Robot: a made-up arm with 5 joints.
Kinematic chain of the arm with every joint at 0, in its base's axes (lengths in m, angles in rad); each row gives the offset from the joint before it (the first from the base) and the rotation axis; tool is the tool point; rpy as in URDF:
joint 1: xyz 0.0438 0 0.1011 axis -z
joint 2: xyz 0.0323 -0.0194 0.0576 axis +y
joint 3: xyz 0.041 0 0.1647 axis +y
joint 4: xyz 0.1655 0 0.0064 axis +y
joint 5: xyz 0.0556 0.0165 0 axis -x
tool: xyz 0 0 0 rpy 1.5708 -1.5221 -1.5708
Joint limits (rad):
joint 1: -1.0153..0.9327
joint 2: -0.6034..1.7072
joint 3: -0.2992..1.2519
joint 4: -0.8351..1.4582
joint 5: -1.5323..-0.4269
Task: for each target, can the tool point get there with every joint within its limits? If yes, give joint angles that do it. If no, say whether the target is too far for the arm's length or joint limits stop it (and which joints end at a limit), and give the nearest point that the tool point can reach.
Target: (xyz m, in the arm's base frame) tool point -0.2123 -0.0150 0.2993
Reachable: no: joint limits stop it (at a limit: joint 2, joint 3) | nearest point 0.0296 -0.0008 0.0956 | short by 0.317 m
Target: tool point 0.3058 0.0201 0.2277
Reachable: yes | joints -0.0876 -0.0530 0.5194 0.0802 -0.9170
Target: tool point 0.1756 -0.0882 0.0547
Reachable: yes | joints 0.5718 0.6303 0.8416 0.5990 -1.2373
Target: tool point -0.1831 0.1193 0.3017
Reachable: no: joint limits stop it (at a limit: joint 1, joint 2, joint 3, joint 4) | nearest point 0.0884 0.0664 0.1749 | short by 0.304 m
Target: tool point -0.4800 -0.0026 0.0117
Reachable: no: too far | nearest point 0.0166 -0.0001 0.0545 | short by 0.498 m
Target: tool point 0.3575 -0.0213 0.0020
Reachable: yes | joints 0.0586 1.1379 -0.0572 -0.1202 -1.0602
